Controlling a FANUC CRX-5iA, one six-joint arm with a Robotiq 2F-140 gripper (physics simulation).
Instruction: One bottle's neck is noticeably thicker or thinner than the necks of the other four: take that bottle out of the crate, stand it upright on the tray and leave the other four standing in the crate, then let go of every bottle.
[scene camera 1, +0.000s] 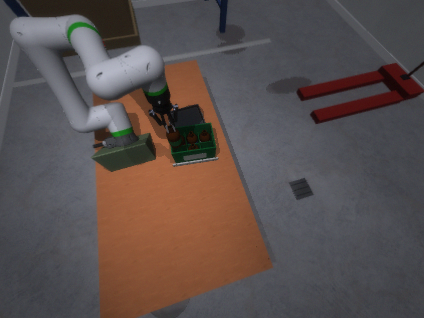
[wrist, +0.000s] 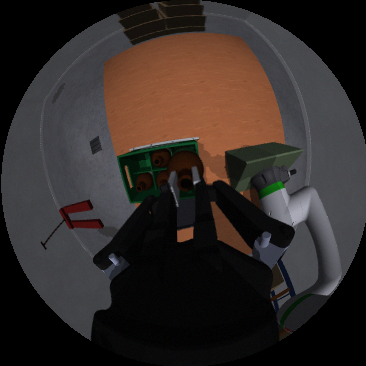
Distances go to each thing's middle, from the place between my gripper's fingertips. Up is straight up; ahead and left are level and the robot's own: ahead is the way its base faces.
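The brown bottle (wrist: 183, 158) sits 5 cm lower than my hand.
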